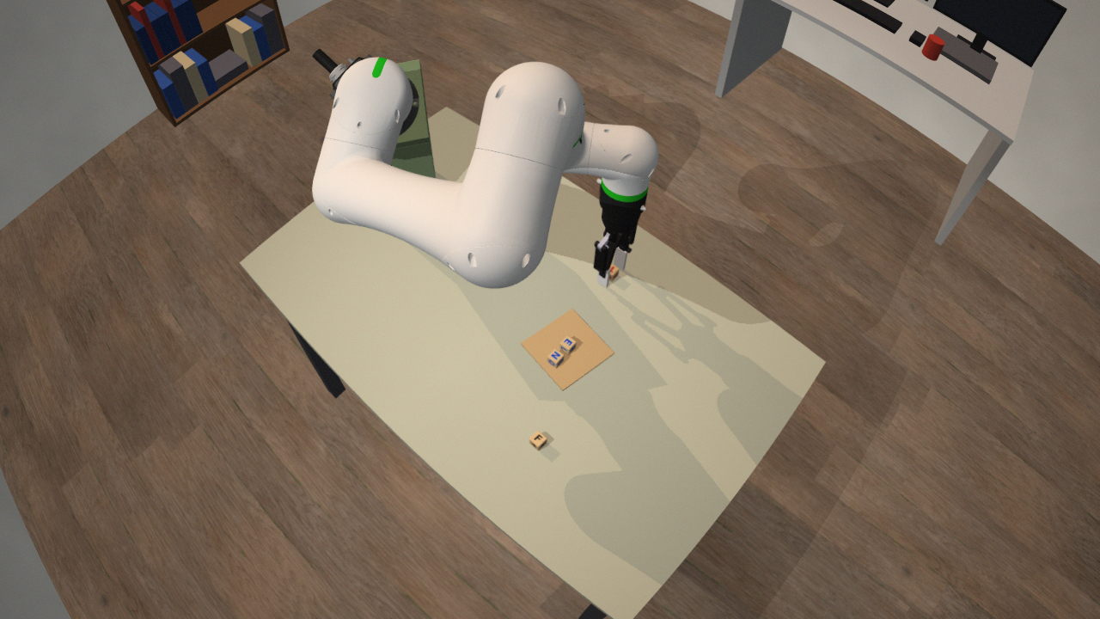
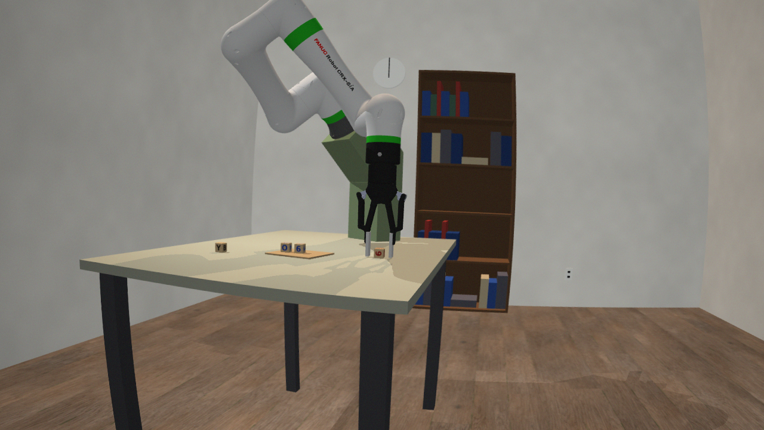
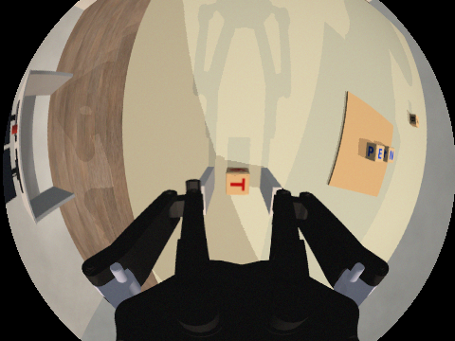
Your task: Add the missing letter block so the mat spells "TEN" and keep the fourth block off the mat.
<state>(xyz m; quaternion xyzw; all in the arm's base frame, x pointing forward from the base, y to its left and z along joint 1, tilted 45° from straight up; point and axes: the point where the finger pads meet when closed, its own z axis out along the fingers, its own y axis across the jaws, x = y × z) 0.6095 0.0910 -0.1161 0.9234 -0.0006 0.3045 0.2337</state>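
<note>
Right now my hand is 10 mm short of the mat, 220 mm to the left of it and 30 mm above it.
</note>
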